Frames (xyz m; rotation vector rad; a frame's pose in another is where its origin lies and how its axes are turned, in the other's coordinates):
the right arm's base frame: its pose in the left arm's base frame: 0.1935 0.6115 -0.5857 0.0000 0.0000 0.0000
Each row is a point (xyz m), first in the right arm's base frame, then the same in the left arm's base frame.
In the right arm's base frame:
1: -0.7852 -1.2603 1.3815
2: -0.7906 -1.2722 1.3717
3: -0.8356 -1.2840 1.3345
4: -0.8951 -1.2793 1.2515
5: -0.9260 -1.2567 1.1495
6: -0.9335 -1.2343 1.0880
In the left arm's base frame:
1: -0.5917 -0.6488 0.7958
2: -0.5971 -0.6607 0.7860
3: -0.6421 -0.6725 0.7488
4: -0.7016 -0.6678 0.6658
5: -0.7325 -0.6452 0.5638
6: -0.7400 -0.6228 0.5023

